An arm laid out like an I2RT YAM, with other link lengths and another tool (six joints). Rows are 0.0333 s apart.
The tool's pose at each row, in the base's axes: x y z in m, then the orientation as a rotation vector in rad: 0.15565 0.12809 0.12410 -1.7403 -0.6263 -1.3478; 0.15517 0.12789 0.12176 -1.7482 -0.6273 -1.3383; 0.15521 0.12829 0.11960 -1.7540 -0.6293 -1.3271; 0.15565 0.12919 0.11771 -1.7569 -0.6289 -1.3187; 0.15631 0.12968 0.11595 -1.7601 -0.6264 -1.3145; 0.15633 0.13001 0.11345 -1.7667 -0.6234 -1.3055; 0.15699 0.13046 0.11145 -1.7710 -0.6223 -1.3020; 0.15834 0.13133 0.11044 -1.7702 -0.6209 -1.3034; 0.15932 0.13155 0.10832 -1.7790 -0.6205 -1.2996; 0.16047 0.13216 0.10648 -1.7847 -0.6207 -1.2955; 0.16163 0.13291 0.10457 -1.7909 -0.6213 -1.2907; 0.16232 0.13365 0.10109 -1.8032 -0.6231 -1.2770
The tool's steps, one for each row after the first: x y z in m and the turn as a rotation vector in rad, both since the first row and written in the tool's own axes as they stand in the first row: -0.00234 0.00044 -0.00023 -0.0007 -0.0091 0.0039; -0.00442 0.00092 0.00030 0.0013 -0.0181 0.0082; -0.00617 0.00137 0.00145 0.0032 -0.0233 0.0129; -0.00769 0.00216 0.00236 0.0023 -0.0261 0.0165; -0.01009 0.00277 0.00286 0.0011 -0.0327 0.0228; -0.01183 0.00366 0.00376 -0.0007 -0.0363 0.0250; -0.01247 0.00457 0.00529 -0.0012 -0.0347 0.0252; -0.01421 0.00587 0.00618 -0.0058 -0.0412 0.0266; -0.01566 0.00702 0.00746 -0.0079 -0.0463 0.0281; -0.01720 0.00811 0.00887 -0.0099 -0.0522 0.0297; -0.02037 0.00933 0.01015 -0.0117 -0.0660 0.0346
